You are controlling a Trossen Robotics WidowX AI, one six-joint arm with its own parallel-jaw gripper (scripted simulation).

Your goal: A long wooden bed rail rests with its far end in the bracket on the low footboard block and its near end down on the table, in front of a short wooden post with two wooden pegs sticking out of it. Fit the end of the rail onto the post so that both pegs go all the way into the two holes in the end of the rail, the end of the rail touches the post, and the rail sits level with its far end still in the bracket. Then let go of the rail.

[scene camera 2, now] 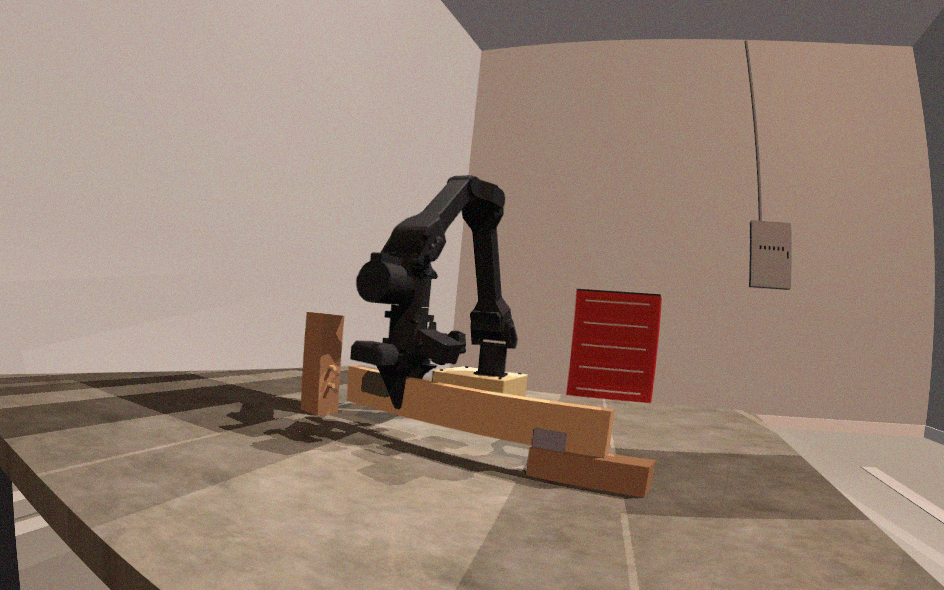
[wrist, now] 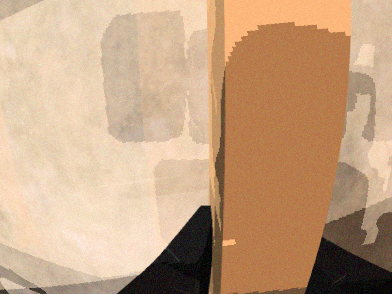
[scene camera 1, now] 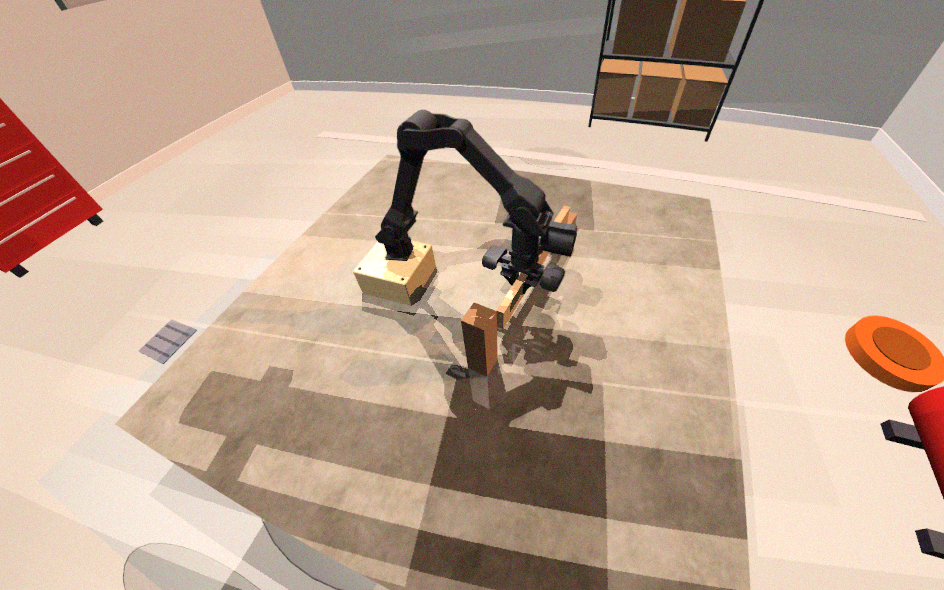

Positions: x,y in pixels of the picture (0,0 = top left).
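Labels:
In scene camera 2 I see my gripper (402,407) and a wooden bed rail (508,417). The wrist view shows my gripper as well, together with the wooden bed rail (278,84). In scene camera 1 my gripper is visible again, and so is the wooden bed rail (510,302). On a wooden post, (scene camera 1: 479,325) and (scene camera 2: 313,312) are the same spot. On my gripper, (wrist: 189,256) and (scene camera 1: 518,275) are the same spot.

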